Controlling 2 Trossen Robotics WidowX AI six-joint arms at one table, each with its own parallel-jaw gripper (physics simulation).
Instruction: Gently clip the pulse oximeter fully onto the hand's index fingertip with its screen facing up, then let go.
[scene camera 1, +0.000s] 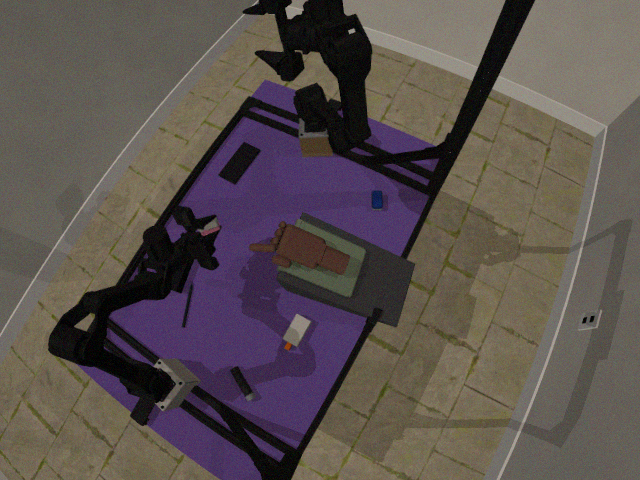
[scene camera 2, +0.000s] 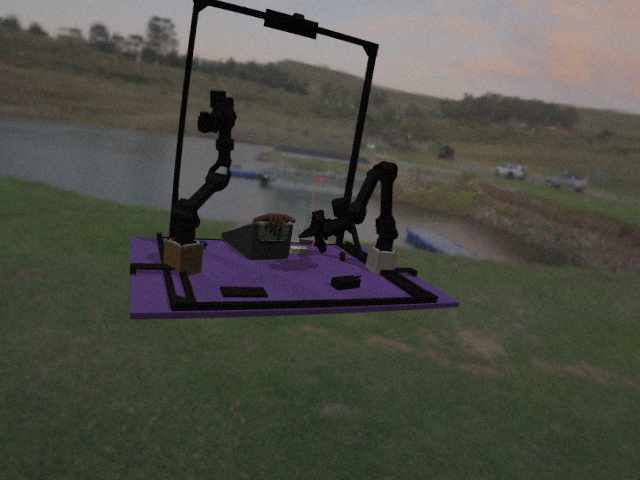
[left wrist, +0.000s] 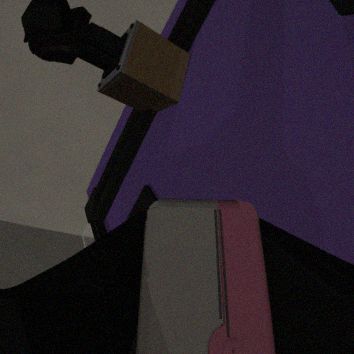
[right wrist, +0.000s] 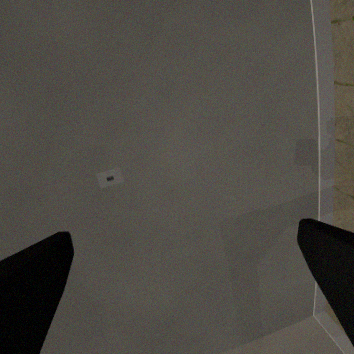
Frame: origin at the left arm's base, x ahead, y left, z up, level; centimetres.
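Seen in the pictures: left gripper, between the fingertips: (scene camera 1: 218, 220) (scene camera 2: 299, 240) (left wrist: 194, 223); right gripper, between the fingertips: (scene camera 1: 249, 32) (scene camera 2: 230, 129) (right wrist: 186, 236); left arm's base, origin of its link: (scene camera 1: 160, 384) (scene camera 2: 383, 249); right arm's base, origin of its link: (scene camera 1: 314, 123) (scene camera 2: 184, 241) (left wrist: 115, 56).
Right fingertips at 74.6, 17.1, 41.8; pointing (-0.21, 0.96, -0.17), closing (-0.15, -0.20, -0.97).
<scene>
Offsets run from my right fingertips to a thing's top centre, as dx, dy, dz. "spot": to the spot under its first point.
The pulse oximeter @[-33.4, -2.2, -33.7] (scene camera 1: 209, 226) (left wrist: 182, 270), light grey on one half and pink on the other, is clamped between the fingers of my left gripper (scene camera 1: 212, 228) (scene camera 2: 311, 241). Its screen cannot be made out. The brown hand (scene camera 1: 302, 245) (scene camera 2: 273, 220) lies on a green pad @[spot: -20.0, -40.4, -42.3] (scene camera 1: 355, 273) on a dark wedge (scene camera 1: 395, 284) (scene camera 2: 268, 249). Its index finger (scene camera 1: 260, 248) sticks out past the other fingers, to the left in scene camera 1. The oximeter is apart from it, up and to the left there. My right gripper (scene camera 1: 251, 32) (right wrist: 186, 236) is open and empty, raised far from the hand.
A white box with an orange end @[-41.8, -35.9, -49.5] (scene camera 1: 298, 329) and a black cylinder @[-61.9, -32.6, -49.5] (scene camera 1: 241, 383) lie below the hand in scene camera 1. A blue item @[+4.5, -31.9, -49.0] (scene camera 1: 377, 199), a flat black slab @[-9.0, +14.1, -51.5] (scene camera 1: 239, 162) (scene camera 2: 244, 291) and a thin dark rod @[-55.1, -4.4, -51.4] (scene camera 1: 187, 304) also lie on the purple table. Black frame bars edge it.
</scene>
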